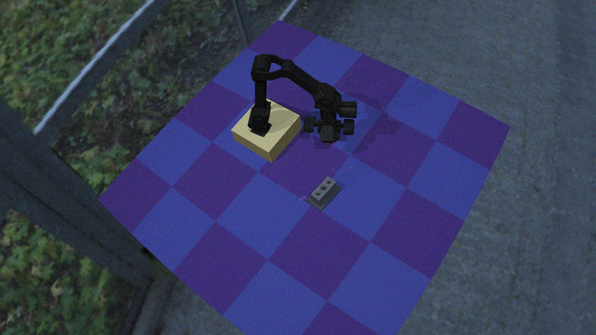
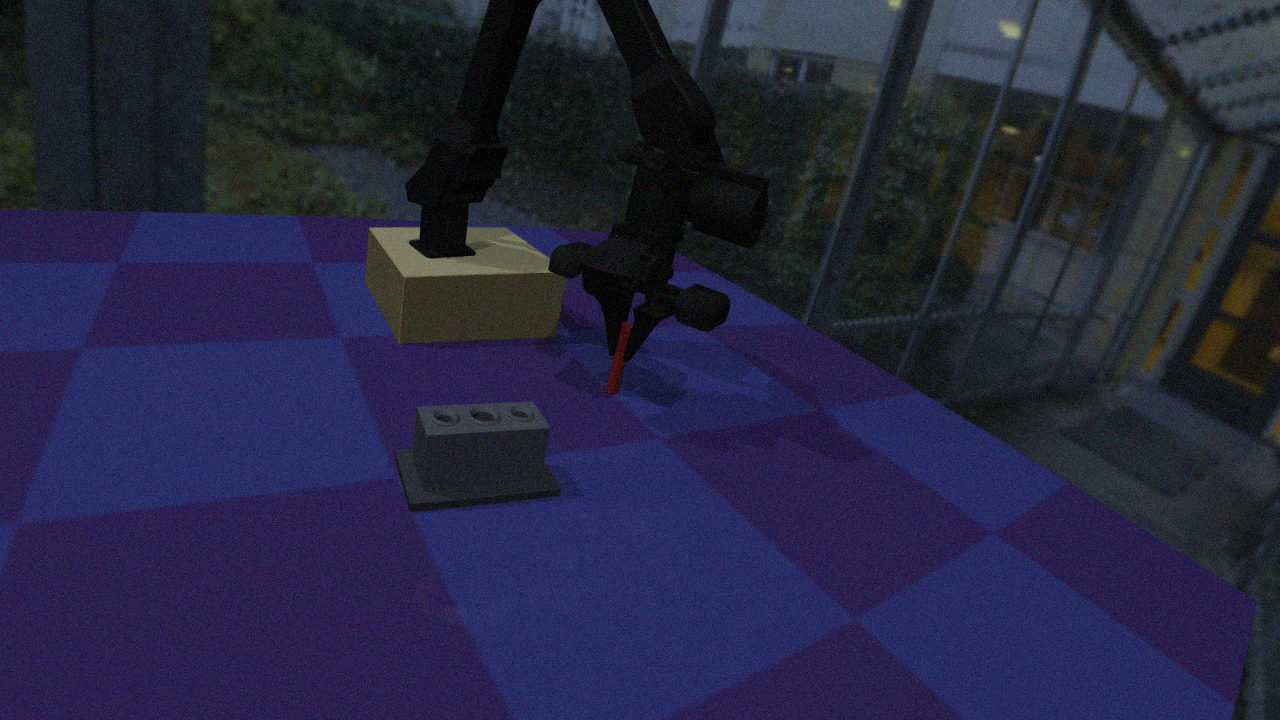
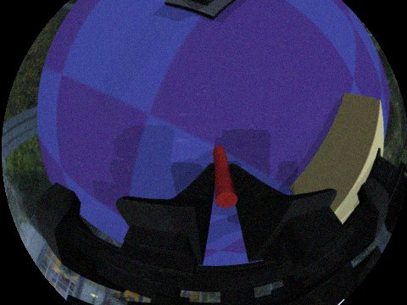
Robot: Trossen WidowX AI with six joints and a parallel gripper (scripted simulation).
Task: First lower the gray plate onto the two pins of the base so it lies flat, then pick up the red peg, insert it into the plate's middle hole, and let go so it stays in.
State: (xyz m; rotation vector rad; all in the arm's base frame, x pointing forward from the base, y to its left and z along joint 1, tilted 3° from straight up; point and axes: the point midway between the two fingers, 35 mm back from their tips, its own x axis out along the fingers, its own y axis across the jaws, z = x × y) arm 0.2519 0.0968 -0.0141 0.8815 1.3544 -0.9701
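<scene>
Right now my gripper tip is 21 cm to the left of the gray plate and 8 cm short of it. The rest, counted from my gripper tip: red peg: right at my gripper tip; dark base: 21 cm to the right, 8 cm ahead, 3 cm below.
</scene>
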